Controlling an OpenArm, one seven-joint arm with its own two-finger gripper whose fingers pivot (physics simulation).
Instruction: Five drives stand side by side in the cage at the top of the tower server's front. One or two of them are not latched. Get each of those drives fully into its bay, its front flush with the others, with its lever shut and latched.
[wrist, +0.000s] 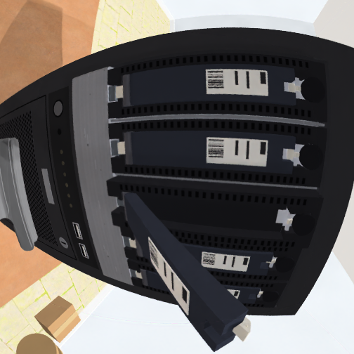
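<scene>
Five drives lie in the cage of the tower server, stacked top to bottom in this wrist view. The top drive and the second drive have levers flat and shut. The middle drive's lever stands swung far out, joined near its left end, its free end with a pale tab at the lower right. Behind it the dark middle bay and a pale catch show. The fourth drive and fifth drive are partly hidden by that lever; their visible parts look flat. My gripper is open, one grey finger showing at the left edge, apart from the lever.
The server's front panel with a round button, USB ports and a lock lies left of the cage. A brown box and a round brown object are at the lower left, beyond the server.
</scene>
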